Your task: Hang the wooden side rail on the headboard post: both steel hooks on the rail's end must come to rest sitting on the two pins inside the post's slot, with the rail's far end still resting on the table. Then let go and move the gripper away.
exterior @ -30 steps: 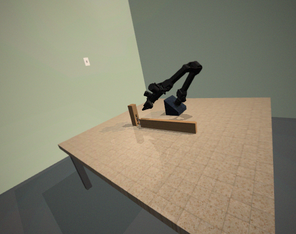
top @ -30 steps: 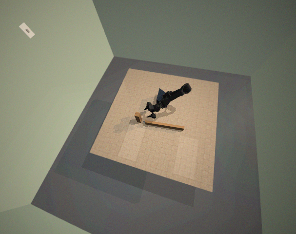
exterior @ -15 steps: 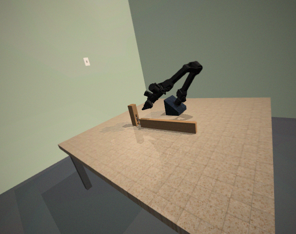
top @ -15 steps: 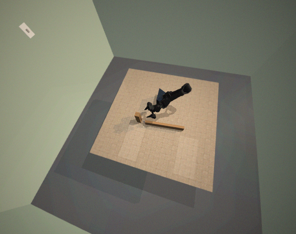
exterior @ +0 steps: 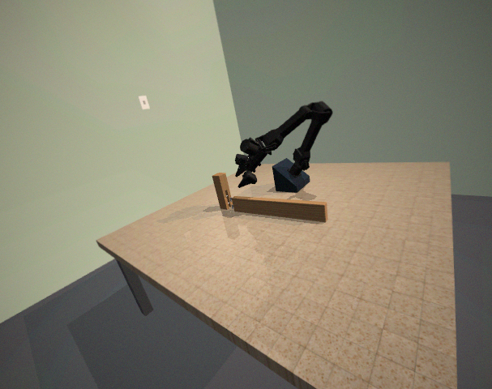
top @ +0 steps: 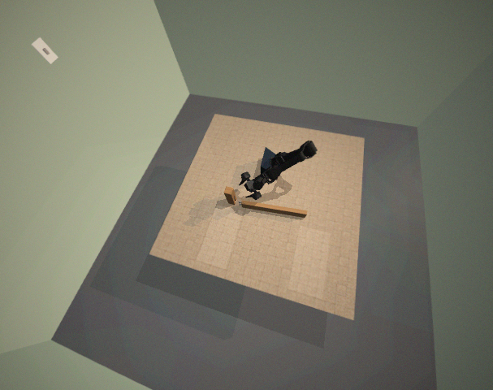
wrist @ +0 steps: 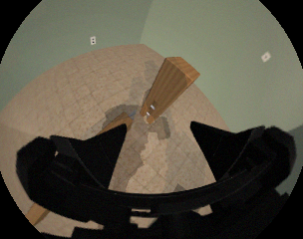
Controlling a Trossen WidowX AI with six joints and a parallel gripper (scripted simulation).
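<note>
Now: the headboard post 70 mm to the right of my gripper tip, 50 mm below it and 40 mm ahead of it.
</note>
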